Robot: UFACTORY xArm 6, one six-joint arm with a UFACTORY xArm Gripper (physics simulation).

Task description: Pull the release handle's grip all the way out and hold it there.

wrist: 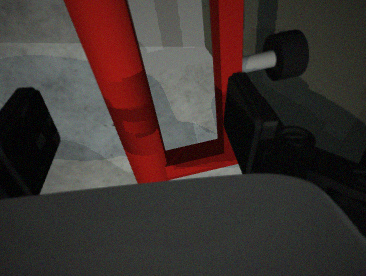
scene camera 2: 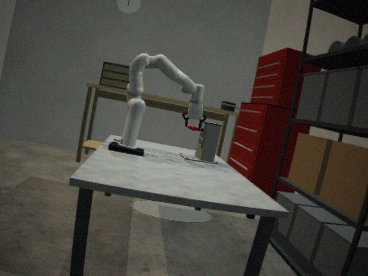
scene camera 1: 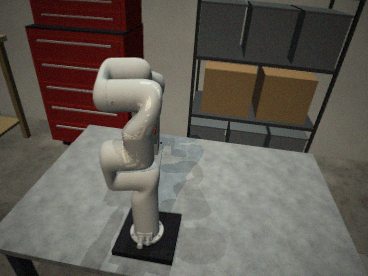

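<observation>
The release handle is red. Its round grip bar runs between my fingers in the wrist view, with a gap on both sides. A flat red rear bar runs beside it, joined by a crosspiece at the lower end; my right finger overlaps its edge in the picture. A pale rod with a black knob sits behind the rear bar. The handle also shows in scene camera 2 in front of a grey-green housing; a red sliver shows past the arm. My gripper is wide open around the grip bar.
The housing stands on the grey table; a thin bent rod lies at its foot. The arm's black base plate is at the other end. Red drawer cabinets and a shelf rack stand beyond the table.
</observation>
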